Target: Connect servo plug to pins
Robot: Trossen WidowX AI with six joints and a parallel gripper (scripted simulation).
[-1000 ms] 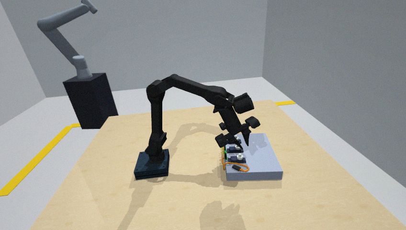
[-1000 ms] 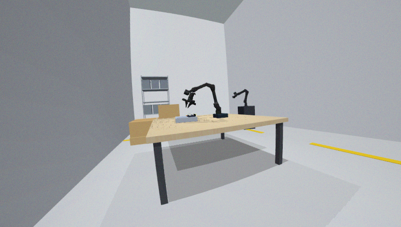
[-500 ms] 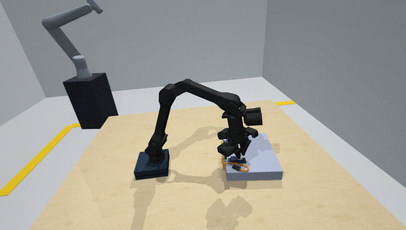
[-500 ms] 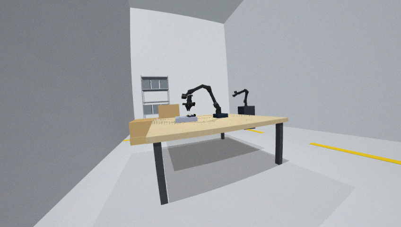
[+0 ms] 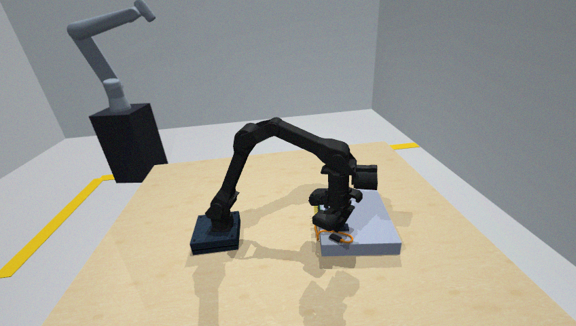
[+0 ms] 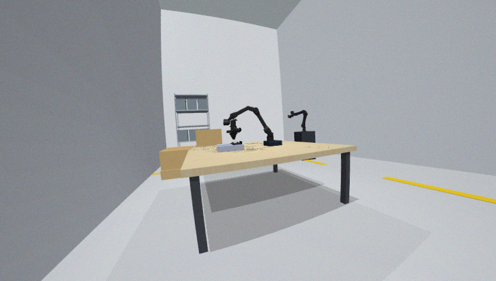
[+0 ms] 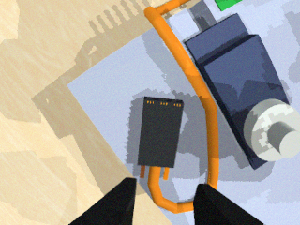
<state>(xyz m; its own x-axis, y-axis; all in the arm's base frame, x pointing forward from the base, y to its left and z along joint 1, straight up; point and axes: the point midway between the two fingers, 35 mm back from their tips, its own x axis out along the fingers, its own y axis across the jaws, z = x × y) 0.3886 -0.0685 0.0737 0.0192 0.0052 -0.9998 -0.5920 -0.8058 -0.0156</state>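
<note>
Right now my gripper tip is 90 mm to the right of the green band, 60 mm past it and 10 mm above it. From my gripper tip the other things lie so: grey holder: 130 mm to the left, 100 mm ahead, 60 mm below.
</note>
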